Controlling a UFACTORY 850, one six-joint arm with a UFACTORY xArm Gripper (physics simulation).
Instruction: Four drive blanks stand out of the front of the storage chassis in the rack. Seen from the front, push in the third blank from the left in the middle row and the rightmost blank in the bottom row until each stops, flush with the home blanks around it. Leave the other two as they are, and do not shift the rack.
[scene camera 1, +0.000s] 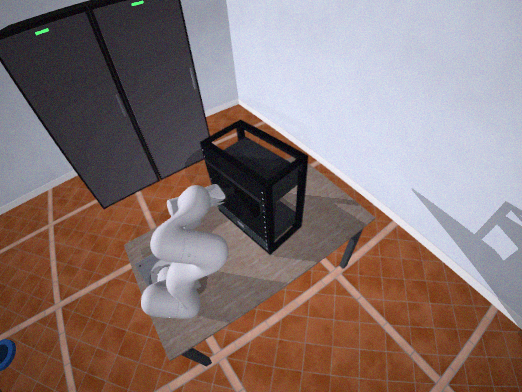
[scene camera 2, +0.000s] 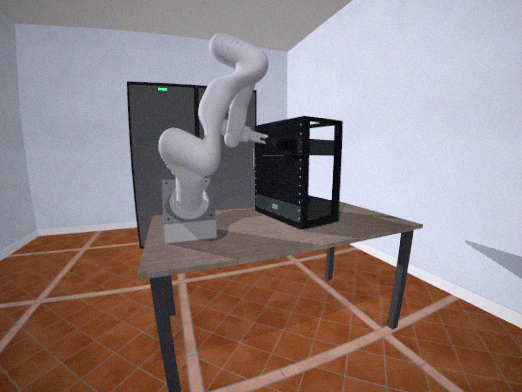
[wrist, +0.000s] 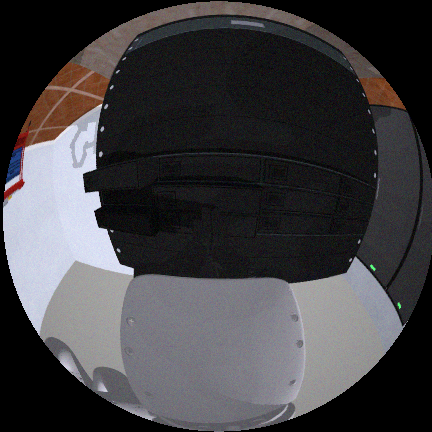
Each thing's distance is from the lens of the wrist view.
my gripper (wrist: 208, 218): 0.14 m
black rack (wrist: 274, 129): 0.17 m
